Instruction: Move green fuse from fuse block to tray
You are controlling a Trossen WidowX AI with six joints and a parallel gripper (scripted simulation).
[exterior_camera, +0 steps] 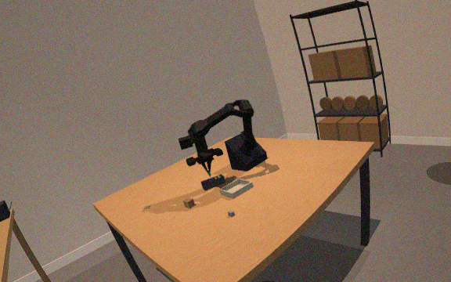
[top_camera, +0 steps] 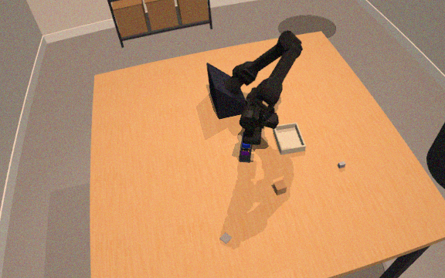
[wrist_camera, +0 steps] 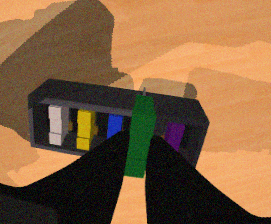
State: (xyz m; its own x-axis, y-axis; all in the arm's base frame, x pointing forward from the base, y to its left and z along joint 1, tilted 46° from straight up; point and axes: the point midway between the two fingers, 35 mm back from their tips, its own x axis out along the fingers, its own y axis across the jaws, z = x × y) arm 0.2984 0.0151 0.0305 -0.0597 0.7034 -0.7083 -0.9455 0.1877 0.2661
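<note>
Now: the white tray 30 mm behind my gripper tip, 160 mm to the left of it and 90 mm below it. The rest, counted from my gripper tip: purple fuse: 20 mm ahead, 40 mm to the right, 70 mm below; green fuse: 10 mm below; blue fuse: 20 mm behind, 20 mm to the right, 70 mm below.
</note>
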